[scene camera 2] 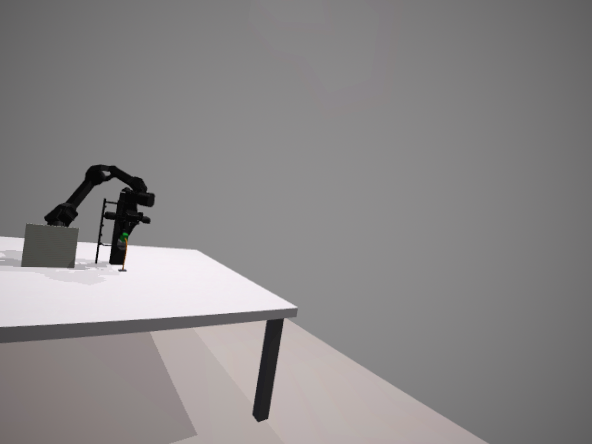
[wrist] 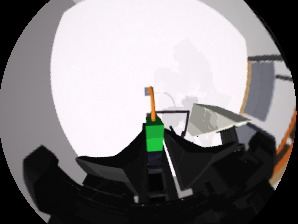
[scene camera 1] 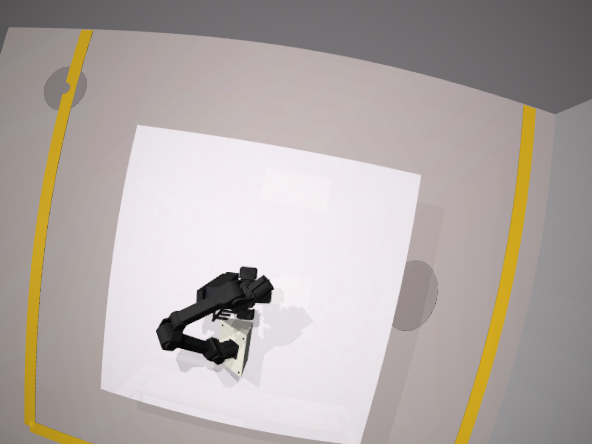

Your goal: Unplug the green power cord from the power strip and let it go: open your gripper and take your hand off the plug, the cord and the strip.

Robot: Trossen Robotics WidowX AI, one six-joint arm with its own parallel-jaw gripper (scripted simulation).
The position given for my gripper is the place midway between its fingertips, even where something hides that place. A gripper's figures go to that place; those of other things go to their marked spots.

Scene:
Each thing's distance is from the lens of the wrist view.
my gripper [wrist: 154,131]: 10 cm
green plug [wrist: 154,129]: 9 cm

